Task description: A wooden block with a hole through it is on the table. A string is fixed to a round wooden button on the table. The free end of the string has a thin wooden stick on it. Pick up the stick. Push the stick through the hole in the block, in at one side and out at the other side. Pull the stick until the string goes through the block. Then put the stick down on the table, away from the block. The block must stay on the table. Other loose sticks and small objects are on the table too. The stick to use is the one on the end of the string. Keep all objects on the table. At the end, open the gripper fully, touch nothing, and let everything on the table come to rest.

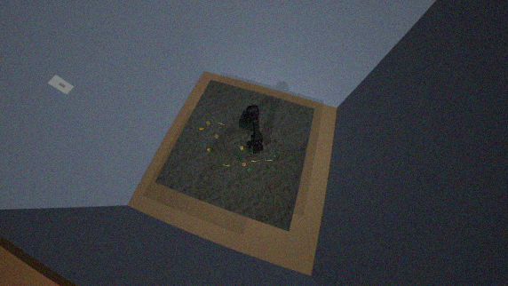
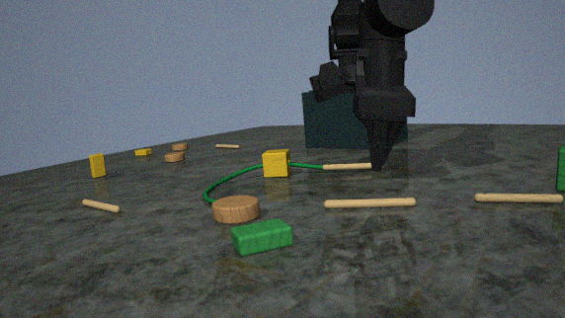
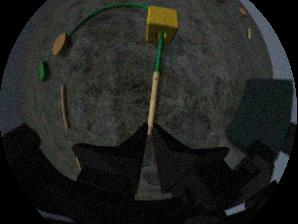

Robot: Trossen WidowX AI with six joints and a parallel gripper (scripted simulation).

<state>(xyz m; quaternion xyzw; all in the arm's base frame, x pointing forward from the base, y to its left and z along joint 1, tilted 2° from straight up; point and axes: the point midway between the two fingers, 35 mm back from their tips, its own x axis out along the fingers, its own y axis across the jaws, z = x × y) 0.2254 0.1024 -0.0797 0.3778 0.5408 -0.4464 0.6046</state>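
My gripper tip is 40 mm to the left of the thin wooden stick, 10 mm below it and 10 mm short of it. The rest, counted from my gripper tip: green block 240 mm ahead, 10 mm to the right, 10 mm above; yellow block 120 mm to the right, 40 mm ahead, 20 mm above; round wooden button 200 mm ahead, 60 mm to the right, 10 mm above.
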